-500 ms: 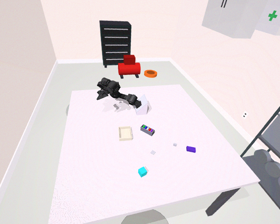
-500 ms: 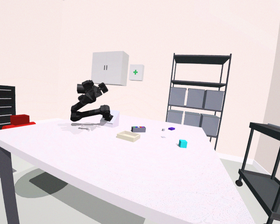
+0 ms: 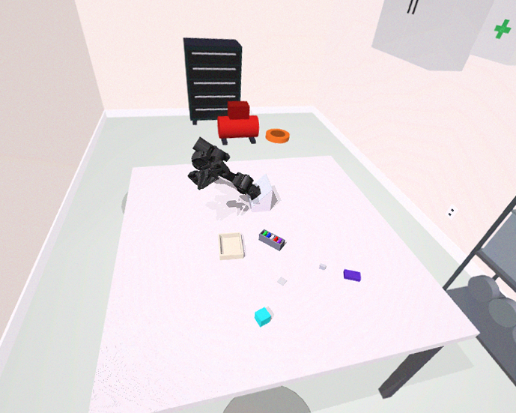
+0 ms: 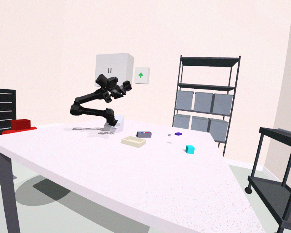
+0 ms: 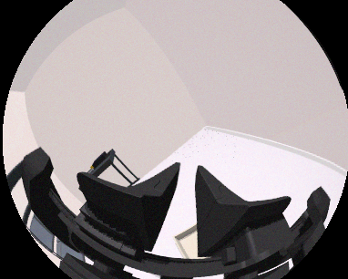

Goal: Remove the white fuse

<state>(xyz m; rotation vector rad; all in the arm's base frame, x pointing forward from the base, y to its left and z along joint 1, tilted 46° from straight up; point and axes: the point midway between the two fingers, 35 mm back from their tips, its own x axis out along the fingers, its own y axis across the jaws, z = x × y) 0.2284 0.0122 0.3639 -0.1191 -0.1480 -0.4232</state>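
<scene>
My gripper tip is now 10 mm short of the white fuse, 300 mm to the right of it and 290 mm above it. The rest, counted from my gripper tip: blue fuse: 290 mm to the left, 290 mm below; beige tray: 20 mm ahead, 110 mm to the left, 310 mm below; green fuse: 20 mm behind, 270 mm to the left, 290 mm below.
</scene>
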